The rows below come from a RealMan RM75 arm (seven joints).
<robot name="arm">
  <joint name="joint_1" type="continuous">
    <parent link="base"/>
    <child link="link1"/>
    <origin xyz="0 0 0.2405" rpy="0 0 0"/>
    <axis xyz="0 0 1"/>
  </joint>
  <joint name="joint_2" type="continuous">
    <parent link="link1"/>
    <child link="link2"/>
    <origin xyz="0 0 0" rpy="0 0 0"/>
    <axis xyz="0 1 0"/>
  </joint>
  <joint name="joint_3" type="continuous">
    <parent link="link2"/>
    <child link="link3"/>
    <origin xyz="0 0 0.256" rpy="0 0 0"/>
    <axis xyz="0 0 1"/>
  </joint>
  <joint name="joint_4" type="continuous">
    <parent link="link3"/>
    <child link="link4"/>
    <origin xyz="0 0 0" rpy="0 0 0"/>
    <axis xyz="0 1 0"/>
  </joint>
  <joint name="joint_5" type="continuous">
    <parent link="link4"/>
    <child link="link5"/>
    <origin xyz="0 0 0.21" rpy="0 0 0"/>
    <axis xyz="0 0 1"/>
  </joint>
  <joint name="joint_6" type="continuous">
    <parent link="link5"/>
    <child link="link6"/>
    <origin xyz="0 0 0" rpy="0 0 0"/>
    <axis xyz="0 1 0"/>
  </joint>
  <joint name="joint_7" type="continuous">
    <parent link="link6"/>
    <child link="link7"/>
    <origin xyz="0 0 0.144" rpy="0 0 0"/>
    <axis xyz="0 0 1"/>
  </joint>
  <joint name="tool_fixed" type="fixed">
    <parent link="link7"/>
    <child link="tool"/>
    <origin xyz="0 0 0" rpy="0 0 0"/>
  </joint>
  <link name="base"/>
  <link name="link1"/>
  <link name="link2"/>
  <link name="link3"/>
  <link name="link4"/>
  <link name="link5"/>
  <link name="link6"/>
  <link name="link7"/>
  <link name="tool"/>
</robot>
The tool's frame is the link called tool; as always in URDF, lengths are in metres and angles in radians. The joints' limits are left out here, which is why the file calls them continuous.
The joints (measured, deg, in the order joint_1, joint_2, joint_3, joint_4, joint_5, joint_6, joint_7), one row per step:
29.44 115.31 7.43 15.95 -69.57 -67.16 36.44
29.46 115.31 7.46 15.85 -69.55 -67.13 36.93
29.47 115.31 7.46 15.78 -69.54 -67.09 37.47
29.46 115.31 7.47 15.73 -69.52 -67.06 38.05
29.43 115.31 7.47 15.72 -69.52 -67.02 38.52
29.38 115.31 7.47 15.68 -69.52 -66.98 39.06
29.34 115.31 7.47 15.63 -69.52 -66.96 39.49
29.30 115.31 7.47 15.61 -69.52 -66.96 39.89
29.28 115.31 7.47 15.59 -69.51 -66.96 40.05
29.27 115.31 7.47 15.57 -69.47 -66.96 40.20
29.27 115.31 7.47 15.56 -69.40 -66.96 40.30
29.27 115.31 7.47 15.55 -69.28 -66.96 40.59
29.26 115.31 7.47 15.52 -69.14 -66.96 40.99
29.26 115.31 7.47 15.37 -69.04 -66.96 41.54
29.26 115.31 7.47 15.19 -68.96 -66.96 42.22
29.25 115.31 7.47 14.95 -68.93 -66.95 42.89
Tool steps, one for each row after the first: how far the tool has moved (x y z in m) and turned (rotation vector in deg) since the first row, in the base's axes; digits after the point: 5 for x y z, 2 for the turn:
0.00023 0.00020 0.00043 0.09 0.42 0.00
0.00042 0.00031 0.00065 0.14 0.91 0.02
0.00069 0.00028 0.00085 0.20 1.45 0.02
0.00096 0.00011 0.00081 0.21 1.92 0.00
0.00142 -0.00016 0.00090 0.24 2.42 -0.04
0.00182 -0.00037 0.00106 0.28 2.81 -0.06
0.00210 -0.00060 0.00114 0.32 3.18 -0.06
0.00229 -0.00071 0.00123 0.35 3.33 -0.08
0.00246 -0.00077 0.00138 0.40 3.48 -0.10
0.00261 -0.00079 0.00152 0.45 3.60 -0.14
0.00284 -0.00081 0.00175 0.56 3.92 -0.19
0.00321 -0.00089 0.00208 0.70 4.35 -0.26
0.00374 -0.00083 0.00284 0.87 4.80 -0.29
0.00430 -0.00074 0.00368 1.06 5.35 -0.29
0.00500 -0.00066 0.00468 1.23 5.81 -0.29

